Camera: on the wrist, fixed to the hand. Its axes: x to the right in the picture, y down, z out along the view.
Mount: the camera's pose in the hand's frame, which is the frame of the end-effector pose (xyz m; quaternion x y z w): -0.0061 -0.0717 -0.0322 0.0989 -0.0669 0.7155 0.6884
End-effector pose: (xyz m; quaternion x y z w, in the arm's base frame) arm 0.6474 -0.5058 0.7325 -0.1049 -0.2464 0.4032 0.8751
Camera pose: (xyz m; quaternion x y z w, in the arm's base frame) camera 0.7075 -0.5567 0.7302 -0.1350 -0.1132 0.9350 0.3078
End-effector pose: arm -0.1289 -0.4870 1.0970 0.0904 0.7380 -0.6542 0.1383
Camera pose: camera -0.1484 -0.4640 1.1698 0.5602 0.3694 -0.4304 0.6037
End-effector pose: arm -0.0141 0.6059 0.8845 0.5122 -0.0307 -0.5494 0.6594
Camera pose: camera -0.0468 0.6404 0.8216 0.3591 -0.4861 0.0624 0.7943
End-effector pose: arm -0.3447 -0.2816 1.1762 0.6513 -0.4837 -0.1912 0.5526
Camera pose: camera -0.2922 -0.2649 1.1198 0.1441 -0.8548 0.2680 0.4204
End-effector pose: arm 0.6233 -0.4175 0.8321 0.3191 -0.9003 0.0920 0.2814
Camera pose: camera 0.6865 -0.4591 0.8542 -0.3905 -0.8578 0.3323 0.0361
